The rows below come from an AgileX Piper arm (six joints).
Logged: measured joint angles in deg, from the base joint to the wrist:
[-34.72, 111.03, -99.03, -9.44, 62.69, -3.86]
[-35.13, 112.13, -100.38, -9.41, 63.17, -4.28]
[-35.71, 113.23, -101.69, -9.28, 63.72, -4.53]
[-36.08, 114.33, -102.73, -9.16, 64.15, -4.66]
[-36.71, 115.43, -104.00, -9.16, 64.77, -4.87]
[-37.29, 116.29, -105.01, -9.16, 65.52, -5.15]
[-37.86, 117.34, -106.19, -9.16, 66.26, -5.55]
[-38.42, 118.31, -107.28, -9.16, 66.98, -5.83]
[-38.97, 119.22, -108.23, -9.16, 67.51, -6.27]
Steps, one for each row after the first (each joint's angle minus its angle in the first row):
[-0.41, 1.10, -1.35, 0.03, 0.48, -0.42]
[-0.99, 2.20, -2.66, 0.16, 1.03, -0.67]
[-1.36, 3.30, -3.70, 0.28, 1.46, -0.80]
[-1.99, 4.40, -4.97, 0.28, 2.08, -1.01]
[-2.57, 5.26, -5.98, 0.28, 2.83, -1.29]
[-3.14, 6.31, -7.16, 0.28, 3.57, -1.69]
[-3.70, 7.28, -8.25, 0.28, 4.29, -1.97]
[-4.25, 8.19, -9.20, 0.28, 4.82, -2.41]

